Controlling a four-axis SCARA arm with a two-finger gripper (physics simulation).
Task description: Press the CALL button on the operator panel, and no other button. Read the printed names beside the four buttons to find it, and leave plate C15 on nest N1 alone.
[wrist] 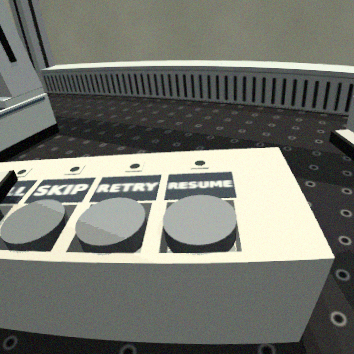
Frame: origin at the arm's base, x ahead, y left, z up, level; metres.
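Seen in the pictures: gripper, fingertip midpoint: [171,135].
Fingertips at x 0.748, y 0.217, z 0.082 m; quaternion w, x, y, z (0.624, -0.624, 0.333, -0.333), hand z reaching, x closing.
Offsets run from my fingertips to a thing's top centre. "spot": to the spot under its first point. Level surfaces: height alone.
The operator panel @(dx -0.031, dy +0.024, dz -0.013 m) [280,220] is a cream-topped box with grey sides, low in the view. The CALL label @(spot: dx -0.043, dy +0.059, dz -0.016 m) [16,191] is cut by the left edge, so its last letters show; the CALL button does not show. To its right are the round grey SKIP button @(dx -0.053, dy +0.030, dz -0.013 m) [32,221], the RETRY button @(dx -0.041, dy +0.002, dz -0.013 m) [110,221] and the RESUME button @(dx -0.028, dy -0.025, dz -0.013 m) [200,220], below their printed names. My gripper [171,135] is open and empty, one dark fingertip at the left edge over the CALL label and the other at the right edge. Plate C15 and nest N1 do not show.
Small dark indicators, such as one [200,163] above RESUME, line the panel's back. A pale grey machine block [25,122] stands at the left. A slotted grey rail @(spot: dx +0.256, dy +0.108, dz -0.052 m) [200,87] runs across the back, before a plain wall [200,30]. The dark table @(dz -0.069 m) [175,130] has ringed holes.
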